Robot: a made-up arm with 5 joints. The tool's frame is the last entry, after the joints.
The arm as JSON. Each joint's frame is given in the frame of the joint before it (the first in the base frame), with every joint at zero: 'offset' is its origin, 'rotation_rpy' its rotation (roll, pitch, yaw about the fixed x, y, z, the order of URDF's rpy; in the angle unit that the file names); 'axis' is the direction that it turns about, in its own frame. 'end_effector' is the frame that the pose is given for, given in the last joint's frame.
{
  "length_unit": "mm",
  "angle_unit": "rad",
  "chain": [
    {
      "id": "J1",
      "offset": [
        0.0,
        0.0,
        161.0
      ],
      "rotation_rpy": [
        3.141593,
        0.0,
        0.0
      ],
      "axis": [
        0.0,
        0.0,
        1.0
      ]
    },
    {
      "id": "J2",
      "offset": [
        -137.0,
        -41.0,
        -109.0
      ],
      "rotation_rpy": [
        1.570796,
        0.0,
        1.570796
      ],
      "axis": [
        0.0,
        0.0,
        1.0
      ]
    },
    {
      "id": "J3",
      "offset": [
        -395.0,
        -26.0,
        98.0
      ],
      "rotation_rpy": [
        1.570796,
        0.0,
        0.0
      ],
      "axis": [
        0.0,
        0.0,
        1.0
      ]
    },
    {
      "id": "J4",
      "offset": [
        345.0,
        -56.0,
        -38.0
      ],
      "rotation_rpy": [
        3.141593,
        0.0,
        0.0
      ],
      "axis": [
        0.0,
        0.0,
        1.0
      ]
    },
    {
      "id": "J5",
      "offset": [
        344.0,
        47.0,
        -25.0
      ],
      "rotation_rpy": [
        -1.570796,
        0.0,
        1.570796
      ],
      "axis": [
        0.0,
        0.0,
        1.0
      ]
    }
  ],
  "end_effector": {
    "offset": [
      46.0,
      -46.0,
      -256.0
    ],
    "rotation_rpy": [
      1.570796,
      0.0,
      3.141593
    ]
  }
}
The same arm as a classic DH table. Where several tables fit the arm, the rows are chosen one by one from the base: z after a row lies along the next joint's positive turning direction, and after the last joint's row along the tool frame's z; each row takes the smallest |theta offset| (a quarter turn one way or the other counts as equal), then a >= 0, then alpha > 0; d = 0 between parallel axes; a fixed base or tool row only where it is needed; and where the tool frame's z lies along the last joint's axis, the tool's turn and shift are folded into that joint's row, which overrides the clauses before.
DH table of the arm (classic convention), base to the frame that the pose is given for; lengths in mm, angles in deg. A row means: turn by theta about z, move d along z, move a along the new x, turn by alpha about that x. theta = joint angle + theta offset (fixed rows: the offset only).
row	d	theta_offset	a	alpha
base (fixed)	0	0	0	180
J1	-270	-90	41	-90
J2	-39	0	395	-90
J3	0	-9.22	-349.5	180
J4	-13	80.78	-47	90
J5	-600	0	-46	90
tool (fixed)	-46	0	0	0

